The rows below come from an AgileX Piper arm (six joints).
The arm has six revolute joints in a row. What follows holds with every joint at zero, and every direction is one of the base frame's.
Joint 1 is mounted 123.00 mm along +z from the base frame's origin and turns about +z.
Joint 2 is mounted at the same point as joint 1 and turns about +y.
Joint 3 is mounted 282.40 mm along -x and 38.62 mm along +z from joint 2 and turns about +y.
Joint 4 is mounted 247.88 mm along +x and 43.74 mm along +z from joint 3 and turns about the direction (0.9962, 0, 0.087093).
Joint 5 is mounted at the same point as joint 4 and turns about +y.
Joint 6 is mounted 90.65 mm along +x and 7.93 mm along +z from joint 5 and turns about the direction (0.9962, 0, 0.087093).
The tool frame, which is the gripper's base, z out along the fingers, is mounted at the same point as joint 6; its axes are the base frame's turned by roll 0.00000, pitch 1.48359 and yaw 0.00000 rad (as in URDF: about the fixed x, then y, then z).
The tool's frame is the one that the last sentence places.
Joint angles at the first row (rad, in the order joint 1, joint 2, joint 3, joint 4, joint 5, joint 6):
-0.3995 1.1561 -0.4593 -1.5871 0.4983 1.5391
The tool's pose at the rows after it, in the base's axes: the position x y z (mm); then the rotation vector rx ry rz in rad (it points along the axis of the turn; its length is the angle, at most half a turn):
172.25, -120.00, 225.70, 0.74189, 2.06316, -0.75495
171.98, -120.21, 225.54, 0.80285, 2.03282, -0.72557
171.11, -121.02, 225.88, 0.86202, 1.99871, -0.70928
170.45, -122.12, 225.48, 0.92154, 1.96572, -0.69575
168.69, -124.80, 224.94, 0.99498, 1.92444, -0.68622
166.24, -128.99, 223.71, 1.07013, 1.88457, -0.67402
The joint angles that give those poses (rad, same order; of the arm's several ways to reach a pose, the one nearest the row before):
-0.3994 1.1568 -0.4593 -1.5733 0.4994 1.6000
-0.3993 1.1574 -0.4592 -1.5699 0.5034 1.6568
-0.3994 1.1574 -0.4593 -1.5699 0.5167 1.7115
-0.3997 1.1613 -0.4592 -1.5704 0.5322 1.7669
-0.4083 1.1664 -0.4592 -1.5704 0.5500 1.8279
-0.4297 1.1733 -0.4593 -1.5706 0.5557 1.8845

